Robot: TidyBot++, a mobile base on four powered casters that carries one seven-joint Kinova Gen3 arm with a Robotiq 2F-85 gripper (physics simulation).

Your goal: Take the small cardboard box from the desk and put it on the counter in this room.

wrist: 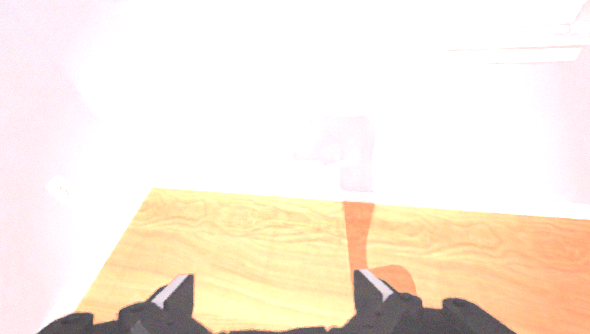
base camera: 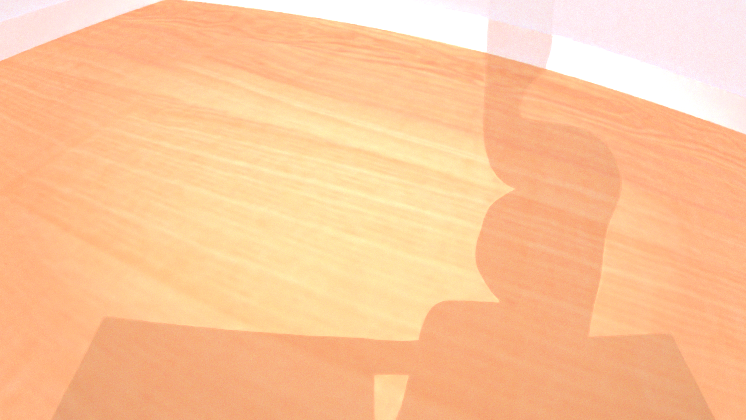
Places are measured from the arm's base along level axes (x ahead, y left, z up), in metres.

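Where they show: gripper, fingertip midpoint: point(wrist: 275, 289).
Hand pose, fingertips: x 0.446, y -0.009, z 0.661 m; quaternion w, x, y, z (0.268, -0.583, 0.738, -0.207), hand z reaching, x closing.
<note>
After its pixels a point has its place.
My gripper point(wrist: 275, 289) @[x 0.446, y -0.009, z 0.661 m] is open, with its two dark fingers wide apart at the bottom of the wrist view and nothing between them. Wooden floor shows below and beyond the fingers. The small cardboard box, the desk and the counter do not show in either view.
The wooden floor point(base camera: 261, 208) @[x 0.496, y 0.106, z -0.396 m] point(wrist: 240, 240) @[x 1.092, y 0.203, z -0.396 m] meets pale walls point(base camera: 652, 46) @[x 1.027, y -0.723, z -0.264 m] point(wrist: 200, 100) @[x 1.398, y 0.187, z 0.207 m] along a white baseboard point(base camera: 417, 31) @[x 1.240, y -0.163, z -0.382 m]. A corner lies at the upper left of the base camera view. The shadow of the arm and base point(base camera: 548, 234) falls across the floor. The wrist view's upper part is overexposed.
</note>
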